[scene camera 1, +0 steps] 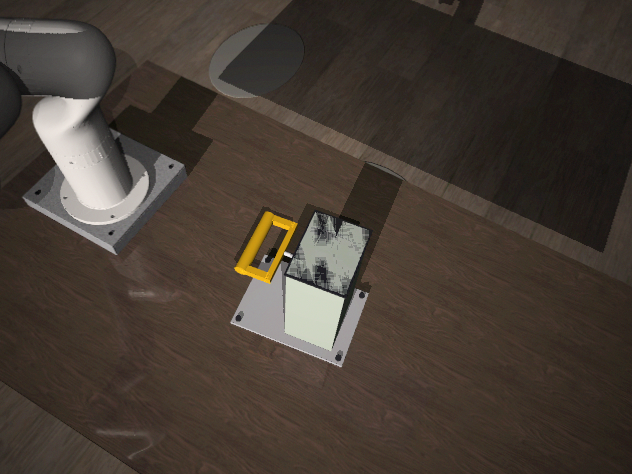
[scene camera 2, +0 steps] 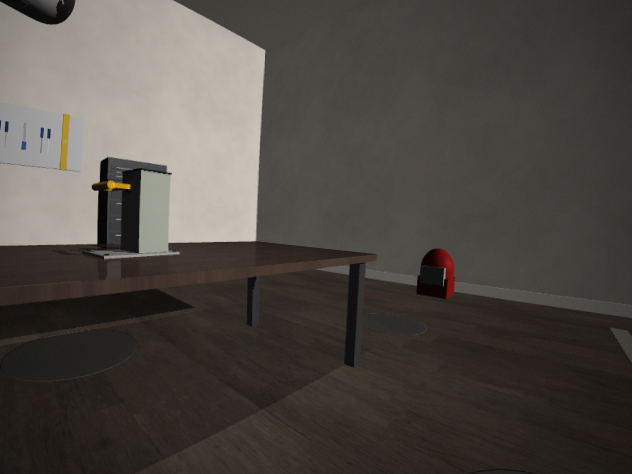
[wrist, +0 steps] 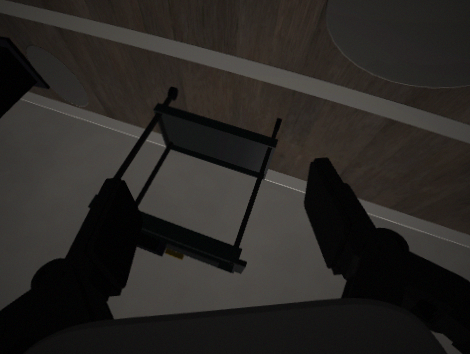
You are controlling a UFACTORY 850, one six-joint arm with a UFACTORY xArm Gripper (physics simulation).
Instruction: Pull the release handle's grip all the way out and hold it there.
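The release handle's yellow grip (scene camera 1: 255, 242) (scene camera 2: 110, 185) is a rectangular frame with a round front bar. It sticks out from the side of a tall pale green box (scene camera 1: 313, 311) (scene camera 2: 154, 211), near its top. A short light rod (scene camera 1: 287, 254) shows between the grip and the box. The box stands on a grey base plate (scene camera 1: 260, 311) (scene camera 2: 109, 255) with dark bolts. My gripper (wrist: 220, 190) is open in the wrist view, its two dark fingers wide apart with nothing between them touching. The gripper does not show in the scene views, and the handle does not show in the wrist view.
The arm's grey mount (scene camera 1: 148, 186) is bolted to the brown table (scene camera 1: 459, 357) (scene camera 2: 219, 262) at the left. A dark cabinet (scene camera 2: 103, 204) stands behind the box. A dark-framed cart (wrist: 215, 125) is beyond the fingers. A red object (scene camera 2: 437, 260) is off the table's right end.
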